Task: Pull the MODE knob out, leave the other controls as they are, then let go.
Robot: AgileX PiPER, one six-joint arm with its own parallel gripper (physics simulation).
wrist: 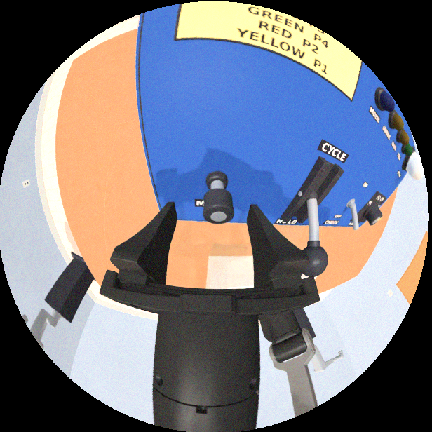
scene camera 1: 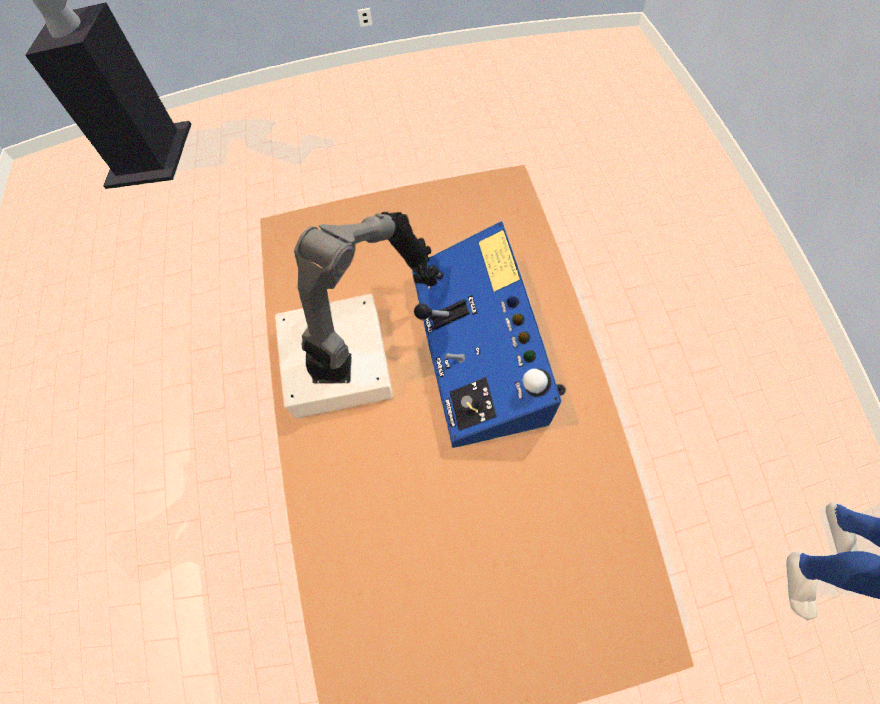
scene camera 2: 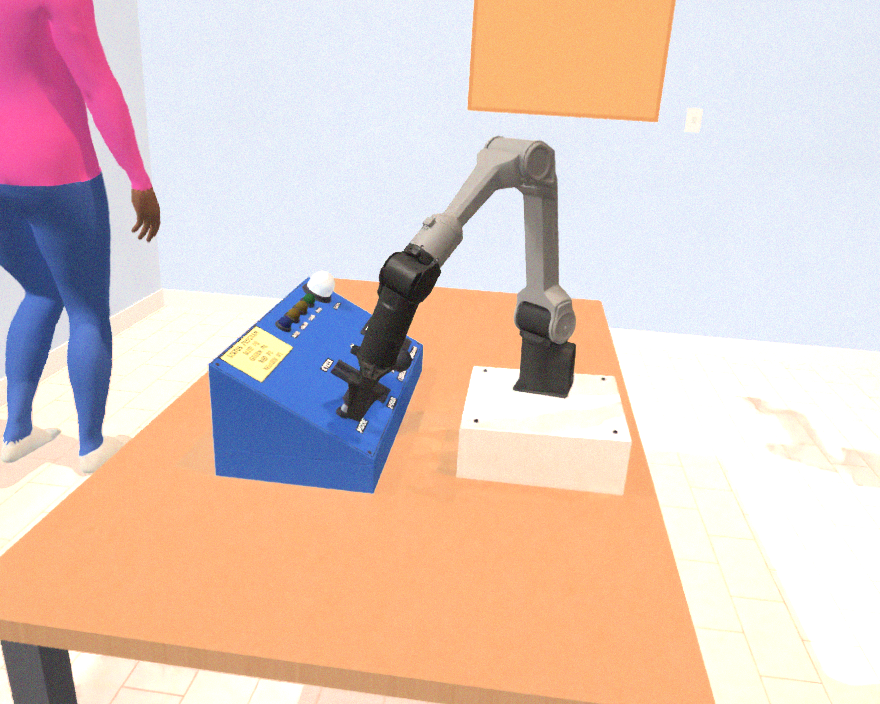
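Observation:
The MODE knob [wrist: 218,202], a black cap with a grey end on a short grey stem, stands out from a black collar on the blue sloped panel [scene camera 1: 458,271] [scene camera 2: 286,455] [wrist: 240,100]. The stem shows between cap and collar in the wrist view. My gripper [scene camera 1: 431,277] [scene camera 2: 357,412] [wrist: 211,210] is open, its two black fingers apart on either side of the knob's cap in the wrist view, with blue gaps between cap and fingers. In the scene views my gripper largely hides the knob. Whether the fingertips reach past the cap in depth is hard to tell.
The CYCLE lever [scene camera 1: 422,311] [wrist: 315,258] stands close beside the right finger. Further along are a toggle switch [scene camera 1: 455,357] [wrist: 353,212], the PROGRAM selector [scene camera 1: 467,402] [wrist: 373,215], several lamps and a white dome [scene camera 1: 535,380] [scene camera 2: 320,284] [wrist: 415,166]. A person stands beyond the table.

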